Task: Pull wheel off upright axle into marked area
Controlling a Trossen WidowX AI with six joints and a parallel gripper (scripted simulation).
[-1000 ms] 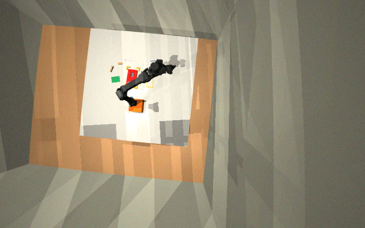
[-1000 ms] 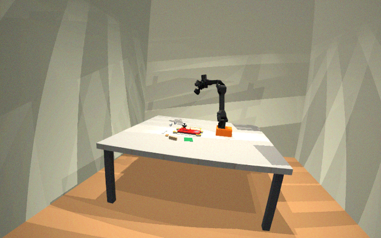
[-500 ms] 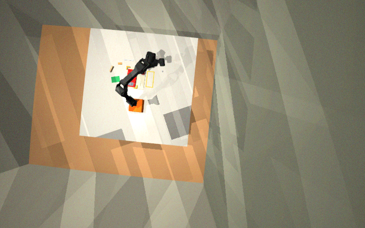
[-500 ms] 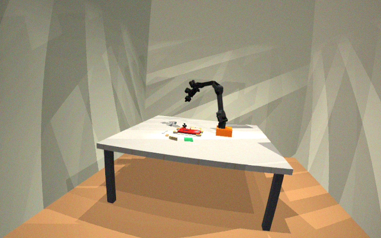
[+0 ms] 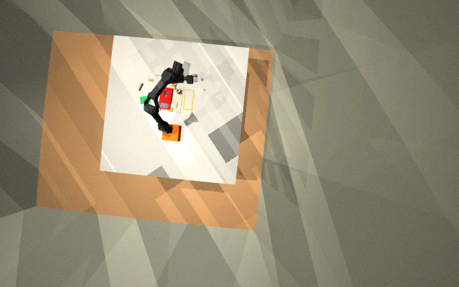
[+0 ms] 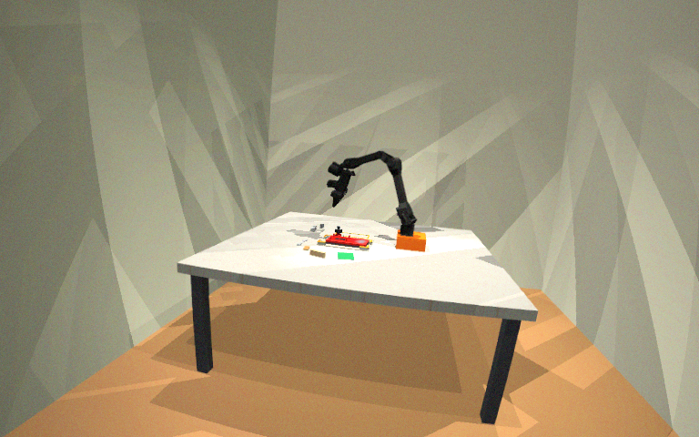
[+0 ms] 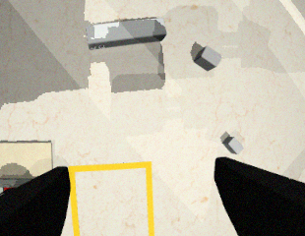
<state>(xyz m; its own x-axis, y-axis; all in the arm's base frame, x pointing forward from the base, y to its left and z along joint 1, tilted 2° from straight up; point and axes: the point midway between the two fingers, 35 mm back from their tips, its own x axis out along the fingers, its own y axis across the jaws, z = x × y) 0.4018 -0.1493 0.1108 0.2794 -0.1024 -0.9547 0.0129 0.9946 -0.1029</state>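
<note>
The upright axle lies 12 cm below my gripper tip, 10 cm to the left of it and 5 cm behind it. The rest, counted from my gripper tip: wheel: 12 cm below, 10 cm to the left, 5 cm behind; green patch: 42 cm to the left, 15 cm below, 14 cm behind.
</note>
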